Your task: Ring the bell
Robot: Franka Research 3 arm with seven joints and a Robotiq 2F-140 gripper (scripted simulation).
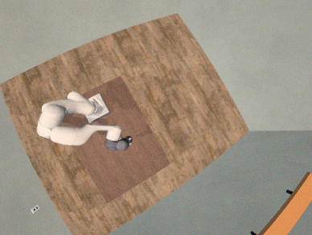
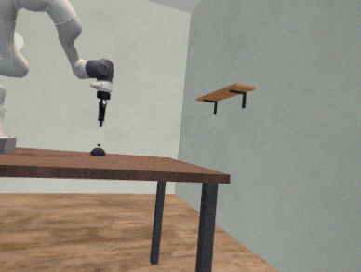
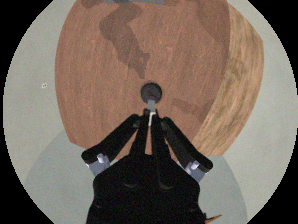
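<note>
My gripper is now 13 cm above the bell.
</note>
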